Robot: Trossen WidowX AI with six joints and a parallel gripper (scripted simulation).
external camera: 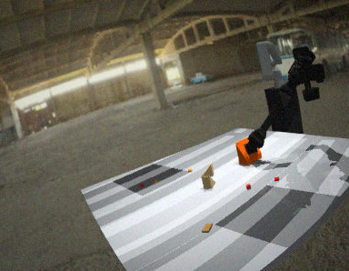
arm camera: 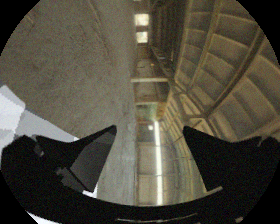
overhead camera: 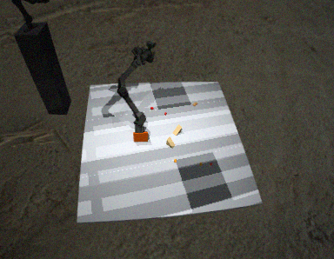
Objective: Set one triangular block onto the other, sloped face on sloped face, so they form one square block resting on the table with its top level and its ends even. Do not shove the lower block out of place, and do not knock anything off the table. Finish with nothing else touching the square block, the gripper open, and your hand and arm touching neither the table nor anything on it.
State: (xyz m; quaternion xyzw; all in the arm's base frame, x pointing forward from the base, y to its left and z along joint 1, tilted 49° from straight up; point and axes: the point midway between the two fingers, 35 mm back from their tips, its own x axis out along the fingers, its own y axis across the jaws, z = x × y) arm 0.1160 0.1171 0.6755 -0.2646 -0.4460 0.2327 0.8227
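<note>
My gripper tip is 150 mm short of the tan triangular block, 660 mm to the left of it and 420 mm above it.
</note>
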